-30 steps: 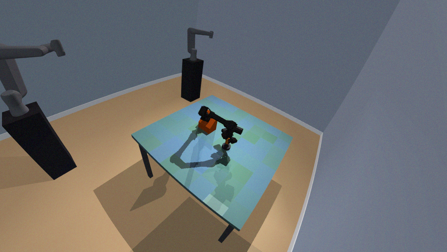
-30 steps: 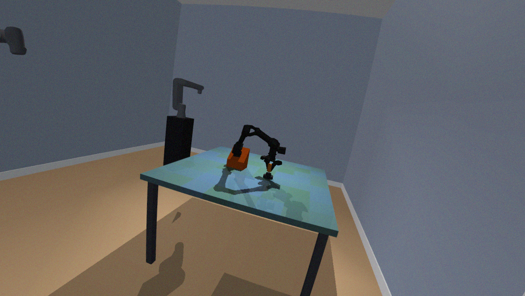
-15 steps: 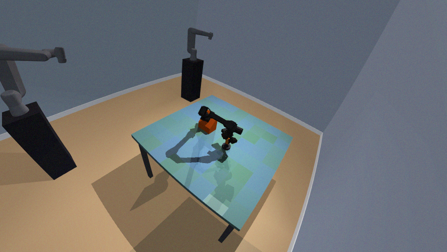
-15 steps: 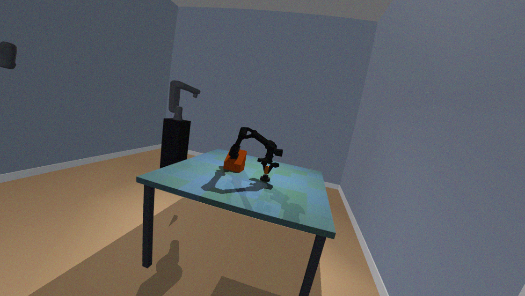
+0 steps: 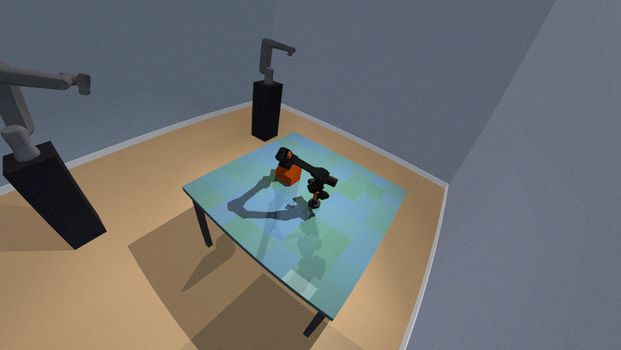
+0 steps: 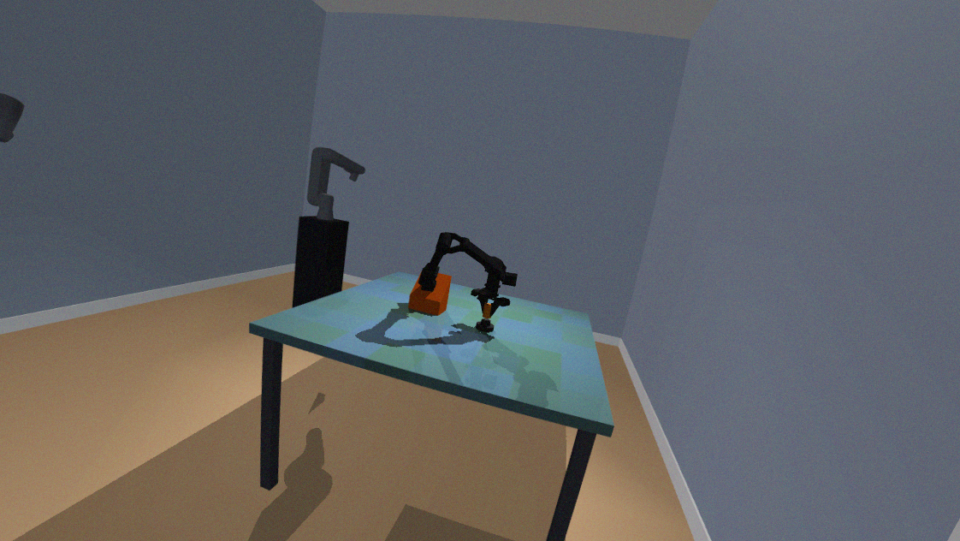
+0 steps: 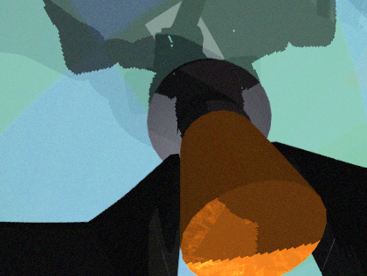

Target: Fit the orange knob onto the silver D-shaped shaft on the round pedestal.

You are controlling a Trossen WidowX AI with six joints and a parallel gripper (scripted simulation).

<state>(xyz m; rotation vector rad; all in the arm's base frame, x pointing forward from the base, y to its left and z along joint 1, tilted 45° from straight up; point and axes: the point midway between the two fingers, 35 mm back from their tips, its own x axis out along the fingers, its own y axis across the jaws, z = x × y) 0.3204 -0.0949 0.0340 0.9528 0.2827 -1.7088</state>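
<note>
Right now the pedestal is 40 mm below my gripper tip. From my gripper tip the other things lie so: orange knob (30 mm above).
</note>
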